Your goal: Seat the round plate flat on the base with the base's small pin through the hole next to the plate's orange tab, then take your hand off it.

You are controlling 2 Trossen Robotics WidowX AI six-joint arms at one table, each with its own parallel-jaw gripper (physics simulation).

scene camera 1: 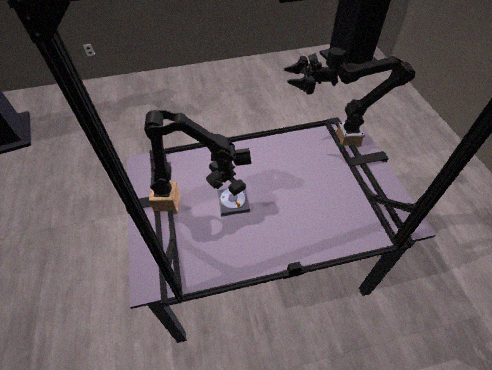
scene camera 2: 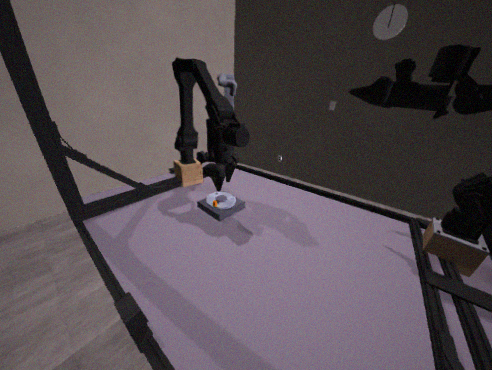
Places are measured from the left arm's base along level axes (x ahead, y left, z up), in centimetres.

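Pixels of known places: left gripper, fingertip midpoint: (scene camera 1: 229,188) (scene camera 2: 223,186); right gripper, fingertip midpoint: (scene camera 1: 285,75) (scene camera 2: 354,92); left arm's base at its link origin: (scene camera 1: 162,190) (scene camera 2: 187,161); right arm's base at its link origin: (scene camera 1: 351,128) (scene camera 2: 458,232).
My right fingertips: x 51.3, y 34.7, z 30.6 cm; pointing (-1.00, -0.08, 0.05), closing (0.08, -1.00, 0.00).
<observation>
Ahead of a thing's pixels: the offset from my right fingertips to its middle. Level surfaces: height alone.
The round white plate @(dx -22.3, dy -34.2, dz -36.6 cm) (scene camera 1: 225,199) (scene camera 2: 229,201) lies on the square dark base @(dx -22.3, dy -34.2, dz -38.5 cm) (scene camera 1: 235,212) (scene camera 2: 234,210) and looks about level. Its orange tab @(dx -19.9, dy -38.2, dz -36.4 cm) (scene camera 1: 238,204) (scene camera 2: 215,203) is near the front edge of the base in scene camera 1. The base's small pin and the hole by the tab are too small to make out. My left gripper (scene camera 1: 226,184) (scene camera 2: 224,185) is open and empty, pointing down with its fingertips close above the plate's back part. My right gripper (scene camera 1: 287,75) (scene camera 2: 351,92) is open and empty, raised high away from the base.
The purple table @(dz -40.6 cm) (scene camera 1: 300,225) (scene camera 2: 300,300) has a dark frame rail (scene camera 1: 240,284) along its front in scene camera 1. Dark slanted posts stand at its corners. The arms are mounted on wooden blocks (scene camera 1: 170,199) (scene camera 2: 189,173) at the left and right sides. Arm shadows fall around the base.
</observation>
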